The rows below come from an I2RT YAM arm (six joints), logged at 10 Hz.
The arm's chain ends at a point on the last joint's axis. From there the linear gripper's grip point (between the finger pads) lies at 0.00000 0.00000 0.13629 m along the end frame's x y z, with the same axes.
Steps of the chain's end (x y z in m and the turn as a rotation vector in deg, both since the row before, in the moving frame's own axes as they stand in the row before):
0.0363 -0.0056 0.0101 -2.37 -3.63 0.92
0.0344 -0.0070 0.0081 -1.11 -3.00 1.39
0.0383 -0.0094 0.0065 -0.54 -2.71 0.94
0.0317 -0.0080 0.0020 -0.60 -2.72 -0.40
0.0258 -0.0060 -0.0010 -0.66 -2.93 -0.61
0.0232 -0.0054 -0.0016 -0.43 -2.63 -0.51
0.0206 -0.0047 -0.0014 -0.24 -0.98 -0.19
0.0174 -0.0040 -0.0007 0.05 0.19 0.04
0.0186 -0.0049 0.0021 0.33 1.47 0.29
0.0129 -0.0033 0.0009 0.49 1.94 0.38
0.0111 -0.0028 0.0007 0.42 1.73 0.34
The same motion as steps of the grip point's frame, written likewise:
0.0276 0.0000 0.0097 -2.37 -3.63 0.92
0.0272 -0.0044 0.0079 -1.11 -3.00 1.39
0.0318 -0.0082 0.0063 -0.54 -2.71 0.94
0.0252 -0.0066 0.0018 -0.60 -2.72 -0.40
0.0188 -0.0044 -0.0012 -0.66 -2.93 -0.61
0.0170 -0.0043 -0.0017 -0.43 -2.63 -0.51
0.0183 -0.0041 -0.0014 -0.24 -0.98 -0.19
0.0179 -0.0041 -0.0007 0.05 0.19 0.04
0.0221 -0.0057 0.0021 0.33 1.47 0.29
0.0175 -0.0045 0.0008 0.49 1.94 0.38
0.0152 -0.0038 0.0006 0.42 1.73 0.34

